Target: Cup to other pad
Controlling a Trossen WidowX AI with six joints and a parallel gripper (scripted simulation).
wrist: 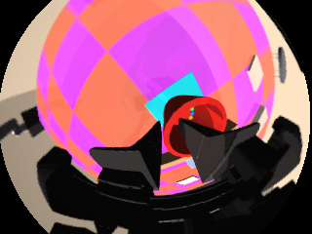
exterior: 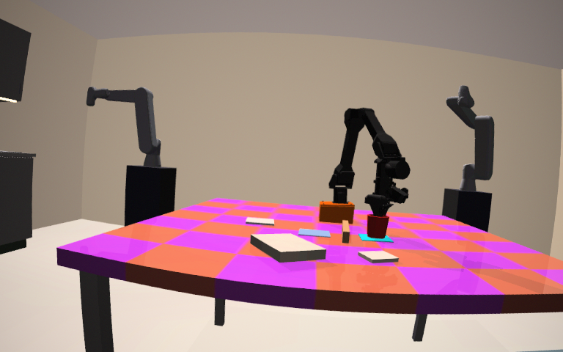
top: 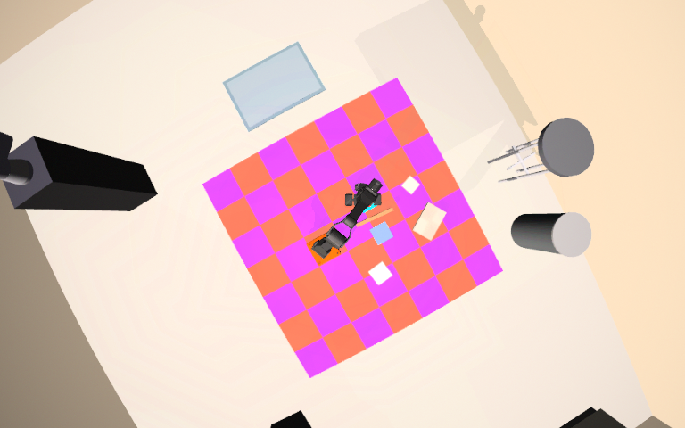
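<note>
The red cup lies 20 mm ahead of my gripper tip and 10 mm to the right of it. Also, from my gripper tip: beige slab: 280 mm ahead, 290 mm to the right, 30 mm below; then cyan pad: 30 mm ahead, 20 mm to the right, 50 mm below; then wooden stick: 20 mm ahead, 120 mm to the right, 30 mm below.
</note>
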